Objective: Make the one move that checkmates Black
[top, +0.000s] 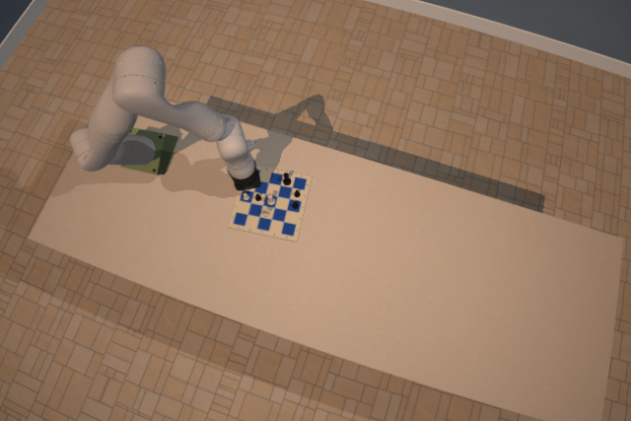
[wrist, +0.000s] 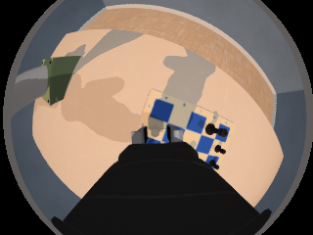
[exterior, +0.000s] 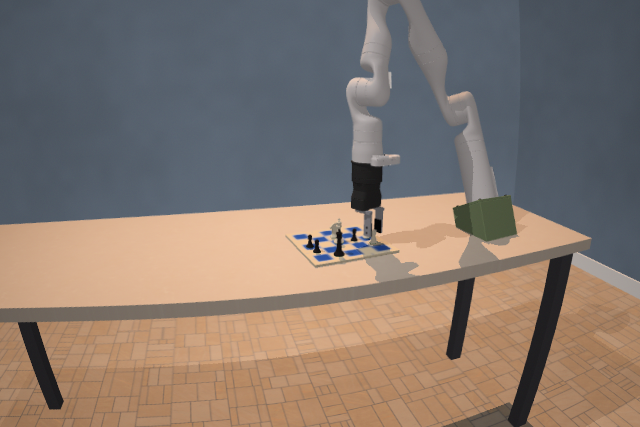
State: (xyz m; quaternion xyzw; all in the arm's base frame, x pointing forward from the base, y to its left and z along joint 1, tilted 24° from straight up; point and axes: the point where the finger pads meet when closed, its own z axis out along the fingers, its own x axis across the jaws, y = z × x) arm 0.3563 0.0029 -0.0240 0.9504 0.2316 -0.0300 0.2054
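My gripper is now 80 mm short of the blue-and-cream chessboard, 40 mm above it and 30 mm to the left of it.
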